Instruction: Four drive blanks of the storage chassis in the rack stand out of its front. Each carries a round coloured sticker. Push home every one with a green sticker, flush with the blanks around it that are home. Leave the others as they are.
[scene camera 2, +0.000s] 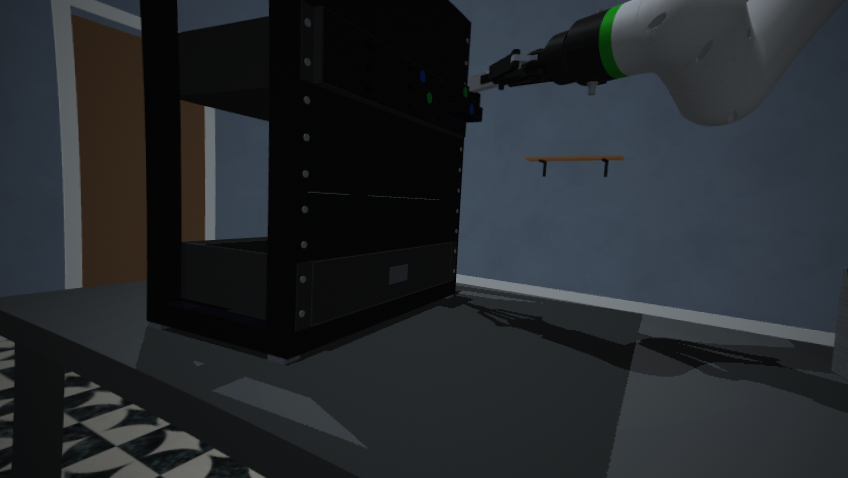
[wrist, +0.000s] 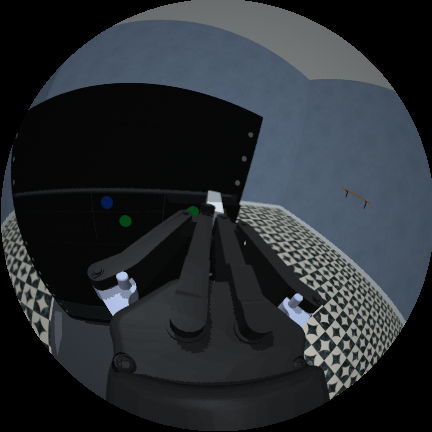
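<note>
The black storage chassis (scene camera 2: 356, 65) sits high in the rack (scene camera 2: 282, 207). On its front, a blue sticker (scene camera 2: 422, 76) (wrist: 106, 202) is above and left of a green sticker (scene camera 2: 429, 97) (wrist: 125, 221). Near the right end is another green sticker (scene camera 2: 465, 91) (wrist: 192, 211). A second blue sticker (scene camera 2: 471, 109) is below it, on a blank that stands out past the rack edge; the fingers hide it in the wrist view. How far the other stickered blanks stand out is too dark to tell. My gripper (scene camera 2: 473, 83) (wrist: 211, 200) is shut and empty, its tips at the chassis's right end, close beside the right green sticker.
A dark grey unit with a light label (scene camera 2: 398, 273) is at the rack's bottom. The rack stands on a grey table (scene camera 2: 475, 403). A wooden wall shelf (scene camera 2: 574, 157) (wrist: 356, 195) hangs on the blue wall behind. A brown door (scene camera 2: 109, 154) is at the left.
</note>
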